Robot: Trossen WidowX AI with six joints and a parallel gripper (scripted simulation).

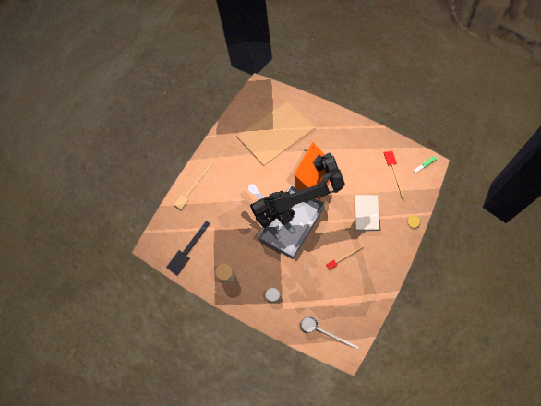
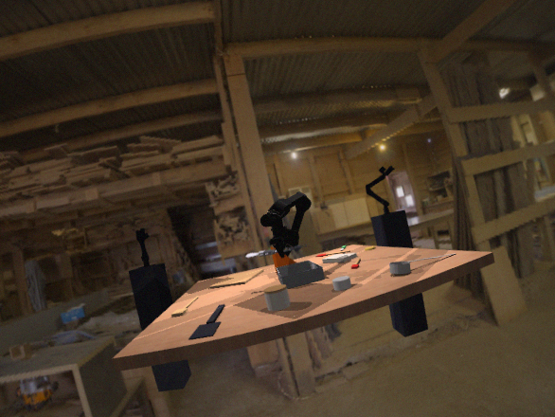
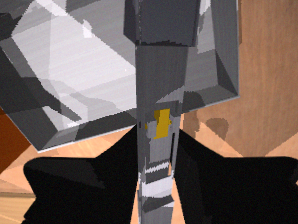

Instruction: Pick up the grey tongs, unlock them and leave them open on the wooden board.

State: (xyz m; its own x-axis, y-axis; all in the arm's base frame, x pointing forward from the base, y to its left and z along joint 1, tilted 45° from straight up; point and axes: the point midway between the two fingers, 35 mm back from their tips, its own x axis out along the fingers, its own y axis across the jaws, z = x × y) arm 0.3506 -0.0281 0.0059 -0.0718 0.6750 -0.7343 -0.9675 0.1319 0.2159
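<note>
Now: gripper tip 40 mm below the yellow lock piece, 20 mm to the right of it and 10 mm short of it. Also, from my gripper tip: grey roasting tin: 100 mm below, 60 mm to the left, 40 mm behind; white puck: 300 mm ahead, 180 mm to the left, 110 mm below; jar: 340 mm ahead, 90 mm below, 60 mm to the right.
</note>
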